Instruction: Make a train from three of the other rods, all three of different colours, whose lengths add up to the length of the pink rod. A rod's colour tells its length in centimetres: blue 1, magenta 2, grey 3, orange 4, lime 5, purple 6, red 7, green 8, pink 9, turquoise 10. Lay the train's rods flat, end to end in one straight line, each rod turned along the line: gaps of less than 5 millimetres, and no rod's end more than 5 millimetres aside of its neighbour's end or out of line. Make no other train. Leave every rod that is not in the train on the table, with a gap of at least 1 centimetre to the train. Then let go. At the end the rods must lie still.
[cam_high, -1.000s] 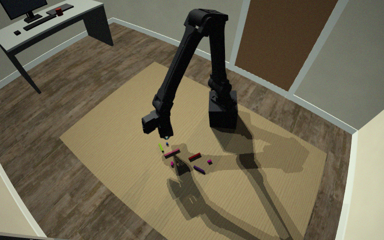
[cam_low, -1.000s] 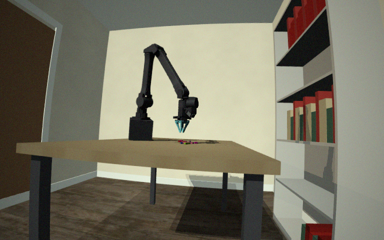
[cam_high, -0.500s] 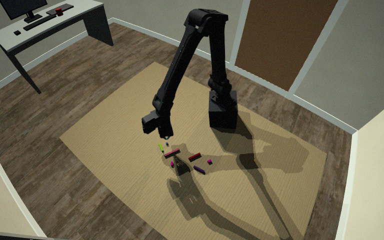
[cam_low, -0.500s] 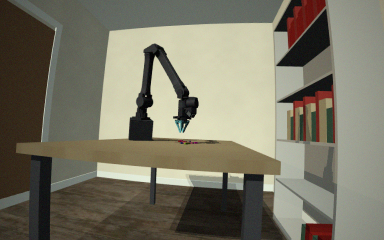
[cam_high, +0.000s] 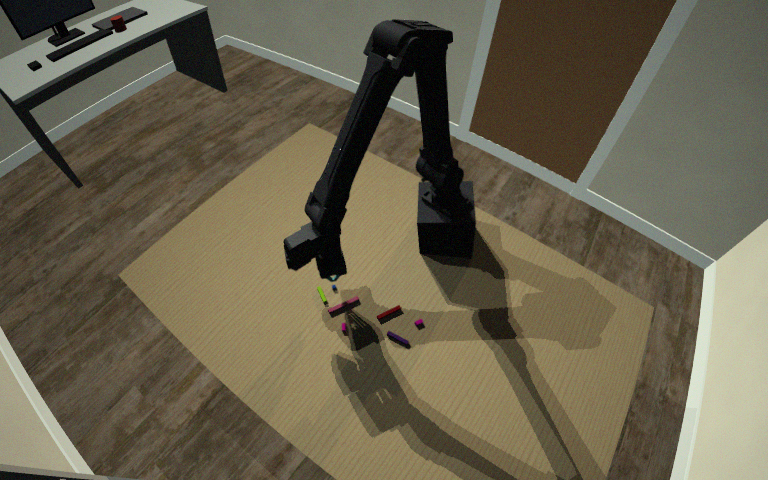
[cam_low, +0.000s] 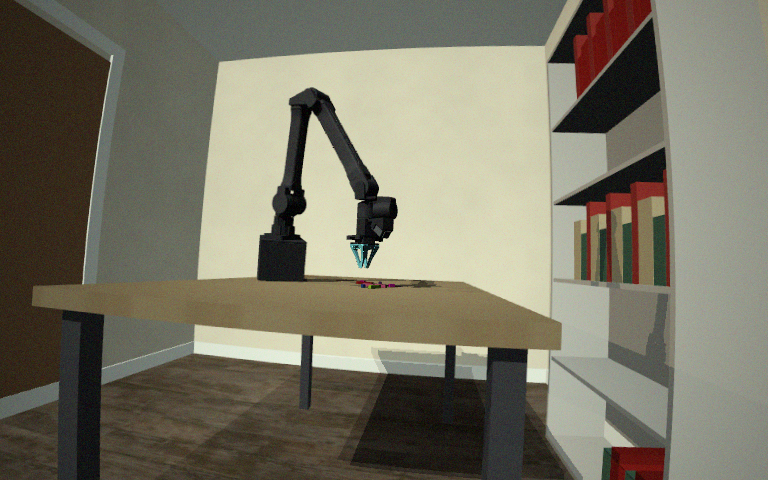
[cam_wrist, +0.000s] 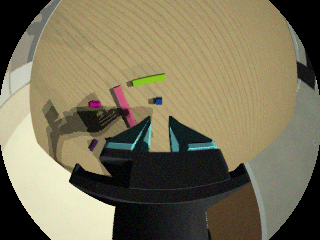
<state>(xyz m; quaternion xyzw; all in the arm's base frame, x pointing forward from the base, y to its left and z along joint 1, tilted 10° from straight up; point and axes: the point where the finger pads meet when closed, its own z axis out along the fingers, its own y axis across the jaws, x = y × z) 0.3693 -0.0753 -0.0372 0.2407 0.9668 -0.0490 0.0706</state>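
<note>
My gripper is now 60 mm above the blue rod. From my hand the other things lie so: red rod: 160 mm to the left, 60 mm below, 60 mm behind; pink rod: 60 mm to the left, 60 mm below, 20 mm ahead; lime rod: 60 mm below, 40 mm ahead.
</note>
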